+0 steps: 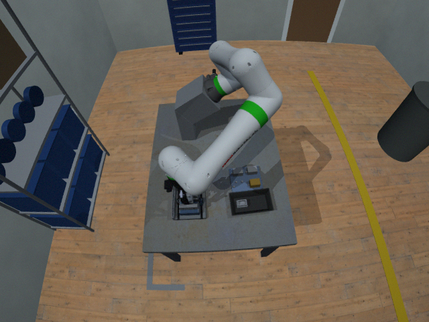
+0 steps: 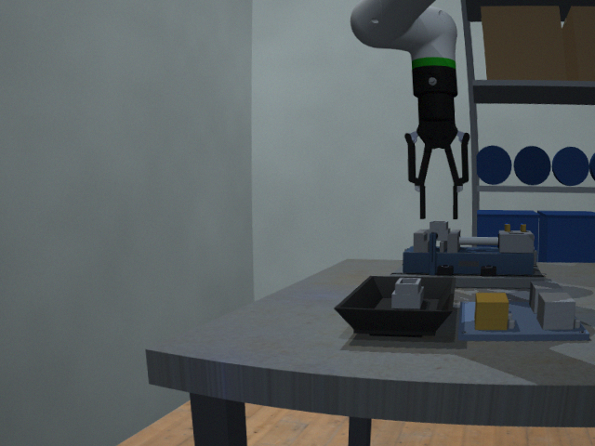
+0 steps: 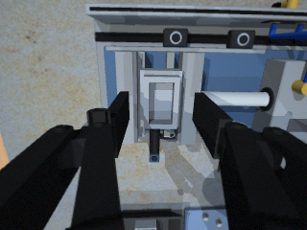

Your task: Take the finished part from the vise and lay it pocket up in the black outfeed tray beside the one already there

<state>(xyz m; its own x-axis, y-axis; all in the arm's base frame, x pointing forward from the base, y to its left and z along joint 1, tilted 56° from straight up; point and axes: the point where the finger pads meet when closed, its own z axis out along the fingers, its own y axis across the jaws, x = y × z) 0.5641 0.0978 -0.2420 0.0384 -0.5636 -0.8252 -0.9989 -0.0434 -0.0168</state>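
The pocketed block is 50 mm below my hand. Also, from my hand: yellow block: 130 mm behind, 390 mm to the left, 120 mm below; blue fixture plate: 160 mm behind, 340 mm to the left, 150 mm below.
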